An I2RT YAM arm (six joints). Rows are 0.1 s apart.
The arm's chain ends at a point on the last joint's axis. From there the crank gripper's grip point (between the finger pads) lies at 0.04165 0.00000 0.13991 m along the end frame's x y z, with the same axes.
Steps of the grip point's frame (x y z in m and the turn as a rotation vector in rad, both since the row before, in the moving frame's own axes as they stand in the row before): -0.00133 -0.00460 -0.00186 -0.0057 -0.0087 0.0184; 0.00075 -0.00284 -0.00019 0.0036 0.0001 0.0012; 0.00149 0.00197 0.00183 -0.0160 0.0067 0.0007; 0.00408 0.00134 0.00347 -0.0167 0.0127 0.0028; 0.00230 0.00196 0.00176 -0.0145 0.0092 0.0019; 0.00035 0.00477 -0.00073 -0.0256 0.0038 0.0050; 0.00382 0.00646 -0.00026 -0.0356 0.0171 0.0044; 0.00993 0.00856 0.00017 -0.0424 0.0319 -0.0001; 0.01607 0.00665 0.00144 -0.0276 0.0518 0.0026
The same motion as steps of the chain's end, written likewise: -0.00010 -0.00615 -0.00221 -0.0057 -0.0087 0.0184; 0.00074 -0.00239 -0.00019 0.0036 0.0001 0.0012; 0.00055 -0.00030 0.00213 -0.0160 0.0067 0.0007; 0.00231 -0.00111 0.00403 -0.0167 0.0127 0.0028; 0.00102 -0.00015 0.00216 -0.0145 0.0092 0.0019; -0.00017 0.00098 -0.00052 -0.0256 0.0038 0.0050; 0.00145 0.00130 0.00056 -0.0356 0.0171 0.0044; 0.00549 0.00266 0.00169 -0.0424 0.0319 -0.0001; 0.00889 0.00270 0.00384 -0.0276 0.0518 0.0026
